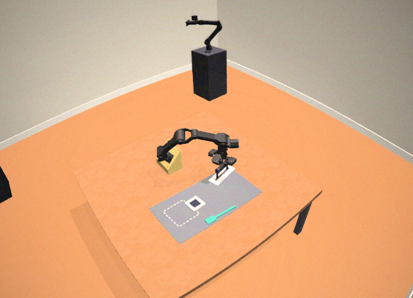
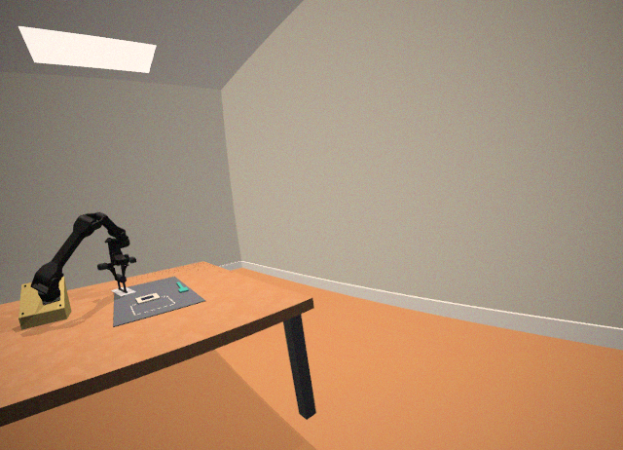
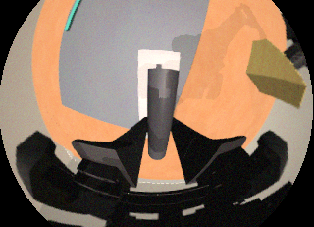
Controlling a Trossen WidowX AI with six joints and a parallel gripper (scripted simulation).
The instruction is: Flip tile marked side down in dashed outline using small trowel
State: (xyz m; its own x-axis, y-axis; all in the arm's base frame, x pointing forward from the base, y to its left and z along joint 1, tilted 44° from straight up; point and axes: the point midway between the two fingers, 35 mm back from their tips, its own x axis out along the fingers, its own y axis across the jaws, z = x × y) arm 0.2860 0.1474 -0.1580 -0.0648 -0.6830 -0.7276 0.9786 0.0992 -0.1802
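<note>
Now: the grey mat 24 cm to the right of my gripper tip, 11 cm ahead of it and 8 cm below it. Round my gripper tip: teal trowel: 27 cm to the right, 25 cm ahead, 6 cm below; cream tile: 30 cm to the right, 8 cm ahead, 6 cm below.
</note>
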